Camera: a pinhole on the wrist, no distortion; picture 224 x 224 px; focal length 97.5 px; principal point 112.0 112.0 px. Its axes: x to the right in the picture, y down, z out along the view. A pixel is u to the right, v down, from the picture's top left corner.
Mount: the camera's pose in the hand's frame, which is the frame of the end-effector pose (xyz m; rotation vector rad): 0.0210 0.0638 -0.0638 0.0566 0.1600 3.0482
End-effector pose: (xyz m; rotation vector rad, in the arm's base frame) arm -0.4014 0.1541 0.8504 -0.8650 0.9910 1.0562
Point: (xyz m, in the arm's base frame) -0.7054 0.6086 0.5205
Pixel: 25 10
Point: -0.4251 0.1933 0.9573
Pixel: 206 165
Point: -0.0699 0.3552 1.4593
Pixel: 210 215
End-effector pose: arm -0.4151 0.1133 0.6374 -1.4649 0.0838 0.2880
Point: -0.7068 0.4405 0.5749
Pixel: 174 106
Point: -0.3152 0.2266 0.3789
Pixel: 32 9
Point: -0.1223 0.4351 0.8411
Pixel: 35 202
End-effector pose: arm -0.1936 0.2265 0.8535 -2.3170 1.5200 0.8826
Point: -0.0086 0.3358 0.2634
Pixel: 50 187
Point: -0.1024 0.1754 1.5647
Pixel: behind the camera
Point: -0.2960 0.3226 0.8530
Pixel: 198 140
